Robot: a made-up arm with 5 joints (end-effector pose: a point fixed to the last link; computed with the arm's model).
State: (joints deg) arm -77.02 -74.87 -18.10 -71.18 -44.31
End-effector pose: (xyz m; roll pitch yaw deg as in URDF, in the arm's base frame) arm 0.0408 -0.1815 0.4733 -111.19 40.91 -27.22
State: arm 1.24 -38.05 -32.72 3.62 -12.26
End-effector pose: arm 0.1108 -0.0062 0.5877 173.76 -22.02 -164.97
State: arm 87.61 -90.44 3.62 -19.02 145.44
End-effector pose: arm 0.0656 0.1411 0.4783 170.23 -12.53 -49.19
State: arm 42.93 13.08 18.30 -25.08 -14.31
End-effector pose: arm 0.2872 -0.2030 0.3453 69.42 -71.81 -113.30
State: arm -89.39 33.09 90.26 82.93 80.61
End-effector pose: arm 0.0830 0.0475 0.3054 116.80 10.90 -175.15
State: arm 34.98 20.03 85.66 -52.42 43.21
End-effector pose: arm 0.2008 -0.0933 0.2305 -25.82 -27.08 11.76
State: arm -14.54 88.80 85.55 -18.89 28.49
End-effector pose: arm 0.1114 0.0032 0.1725 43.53 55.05 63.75
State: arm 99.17 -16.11 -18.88 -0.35 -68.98
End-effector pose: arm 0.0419 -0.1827 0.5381 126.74 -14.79 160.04
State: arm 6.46 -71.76 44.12 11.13 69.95
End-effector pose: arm 0.1404 -0.0127 0.4247 -107.83 -21.85 90.37
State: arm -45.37 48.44 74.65 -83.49 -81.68
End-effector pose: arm 0.2153 0.1322 0.1919 50.27 -4.26 -41.10
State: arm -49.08 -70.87 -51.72 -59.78 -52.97
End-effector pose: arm -0.0739 -0.1825 0.4415 -87.13 34.21 -39.31
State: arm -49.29 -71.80 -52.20 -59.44 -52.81
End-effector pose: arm -0.0757 -0.1859 0.4362 -85.83 34.33 -38.36
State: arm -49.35 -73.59 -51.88 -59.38 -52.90
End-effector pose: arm -0.0788 -0.1899 0.4281 -84.13 34.17 -37.35
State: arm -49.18 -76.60 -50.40 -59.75 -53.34
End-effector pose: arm -0.0837 -0.1944 0.4159 -81.89 33.60 -36.31
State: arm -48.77 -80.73 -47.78 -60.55 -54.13
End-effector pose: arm -0.0898 -0.1987 0.4000 -79.23 32.62 -35.37
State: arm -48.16 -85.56 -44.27 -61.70 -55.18
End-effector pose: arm -0.0964 -0.2019 0.3816 -76.47 31.31 -34.71
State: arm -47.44 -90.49 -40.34 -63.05 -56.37
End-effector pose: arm -0.1022 -0.2033 0.3632 -73.94 29.85 -34.41
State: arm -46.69 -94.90 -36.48 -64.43 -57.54
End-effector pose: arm -0.1068 -0.2030 0.3471 -71.95 28.44 -34.49
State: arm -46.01 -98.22 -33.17 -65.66 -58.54
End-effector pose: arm -0.1098 -0.2014 0.3357 -70.73 27.30 -34.88
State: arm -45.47 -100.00 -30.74 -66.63 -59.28
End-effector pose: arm -0.1112 -0.1992 0.3309 -70.50 26.55 -35.54
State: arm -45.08 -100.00 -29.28 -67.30 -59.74
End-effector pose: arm -0.1113 -0.1966 0.3338 -71.45 26.24 -36.48
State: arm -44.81 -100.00 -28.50 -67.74 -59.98
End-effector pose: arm -0.1114 -0.1949 0.3352 -71.86 26.06 -37.00
